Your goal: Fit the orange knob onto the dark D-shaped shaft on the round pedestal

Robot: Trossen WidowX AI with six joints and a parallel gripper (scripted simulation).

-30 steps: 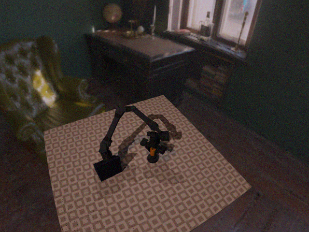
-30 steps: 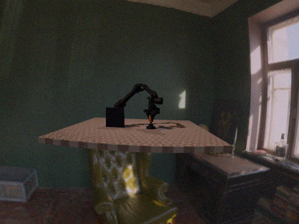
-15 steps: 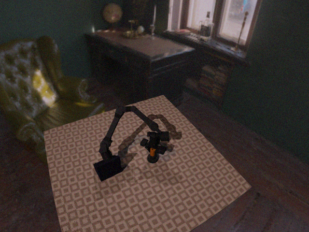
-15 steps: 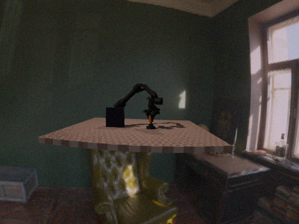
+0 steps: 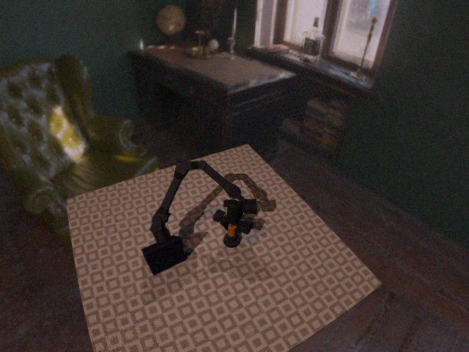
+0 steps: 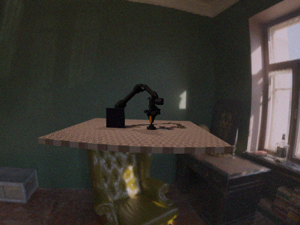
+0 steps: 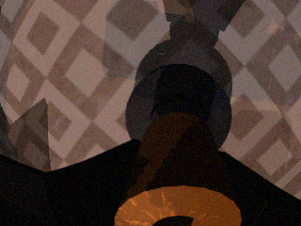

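My gripper tip is 2 cm below the knob. Also, from my gripper tip: pedestal 4 cm below.
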